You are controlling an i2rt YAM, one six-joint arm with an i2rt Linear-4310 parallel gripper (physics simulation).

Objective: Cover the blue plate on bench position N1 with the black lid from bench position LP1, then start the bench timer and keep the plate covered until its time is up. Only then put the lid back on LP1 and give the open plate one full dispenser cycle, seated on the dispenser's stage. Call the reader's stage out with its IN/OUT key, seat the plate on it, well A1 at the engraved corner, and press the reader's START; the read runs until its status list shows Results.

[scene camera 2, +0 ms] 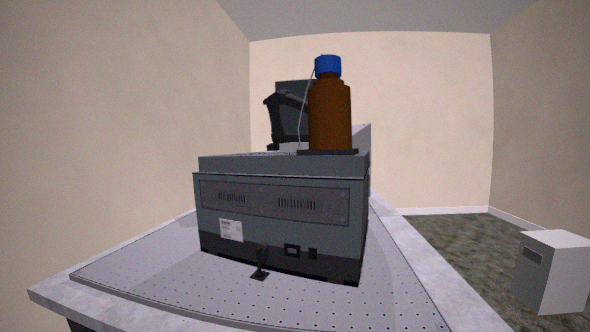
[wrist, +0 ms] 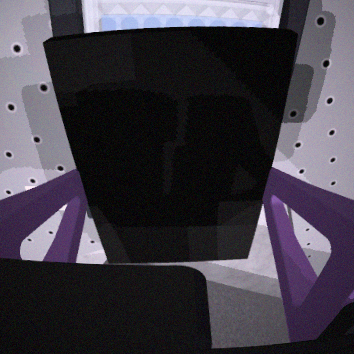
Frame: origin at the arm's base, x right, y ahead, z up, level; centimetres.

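Seen in the pictures: gripper, fingertip midpoint: [wrist: 174,177].
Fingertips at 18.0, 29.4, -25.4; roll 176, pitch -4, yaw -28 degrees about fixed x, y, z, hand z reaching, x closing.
Note:
Offsets run from my fingertips to a thing's middle, as dx, dy, dz. "spot": to the spot under its first point. Level surfaces: height alone.
My gripper [wrist: 174,177], with purple fingers at the left and right of the wrist view, is shut on the black lid @[+0.1, +0.2, +0.3] [wrist: 172,150]. The lid fills the middle of that view and hides what is under it. The blue plate @[+0.9, +1.0, -2.7] [wrist: 182,23] shows in part at the top of the wrist view, beyond the lid's far edge, with a row of blue wells and a pale rim between dark side pieces. The gap in height between lid and plate cannot be told. In the scene view the arm [scene camera 2: 275,117] stands behind the grey instrument; the lid and plate cannot be made out there.
The grey instrument @[spot: -89.4, -9.0, +11.6] [scene camera 2: 280,195] stands on the perforated board @[dz -4.5] [scene camera 2: 200,285], with a brown bottle @[spot: -88.0, -18.2, +25.6] [scene camera 2: 330,115] with a blue cap on top. A small black stand [scene camera 2: 259,272] is in front of it. A white box [scene camera 2: 565,270] stands on the floor at the right.

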